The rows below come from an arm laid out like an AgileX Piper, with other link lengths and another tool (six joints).
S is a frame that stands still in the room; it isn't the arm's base.
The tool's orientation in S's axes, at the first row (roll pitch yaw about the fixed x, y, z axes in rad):
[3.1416, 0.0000, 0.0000]
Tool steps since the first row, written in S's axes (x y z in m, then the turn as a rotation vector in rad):
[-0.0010, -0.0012, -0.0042, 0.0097, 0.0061, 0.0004]
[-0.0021, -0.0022, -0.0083, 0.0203, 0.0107, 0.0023]
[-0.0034, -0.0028, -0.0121, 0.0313, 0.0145, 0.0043]
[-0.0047, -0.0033, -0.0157, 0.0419, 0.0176, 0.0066]
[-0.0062, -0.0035, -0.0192, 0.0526, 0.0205, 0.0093]
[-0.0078, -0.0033, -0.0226, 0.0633, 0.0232, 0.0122]
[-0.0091, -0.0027, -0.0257, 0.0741, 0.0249, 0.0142]
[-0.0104, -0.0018, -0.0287, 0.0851, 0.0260, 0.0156]
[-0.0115, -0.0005, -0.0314, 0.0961, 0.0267, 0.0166]
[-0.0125, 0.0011, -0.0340, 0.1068, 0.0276, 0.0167]
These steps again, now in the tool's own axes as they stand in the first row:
[-0.0010, 0.0012, 0.0042, 0.0097, -0.0061, -0.0004]
[-0.0021, 0.0022, 0.0083, 0.0203, -0.0107, -0.0023]
[-0.0034, 0.0028, 0.0121, 0.0313, -0.0145, -0.0043]
[-0.0047, 0.0033, 0.0157, 0.0419, -0.0176, -0.0066]
[-0.0062, 0.0035, 0.0192, 0.0526, -0.0205, -0.0093]
[-0.0078, 0.0033, 0.0226, 0.0633, -0.0232, -0.0122]
[-0.0091, 0.0027, 0.0257, 0.0741, -0.0249, -0.0142]
[-0.0104, 0.0018, 0.0287, 0.0851, -0.0260, -0.0156]
[-0.0115, 0.0005, 0.0314, 0.0961, -0.0267, -0.0166]
[-0.0125, -0.0011, 0.0340, 0.1068, -0.0276, -0.0167]

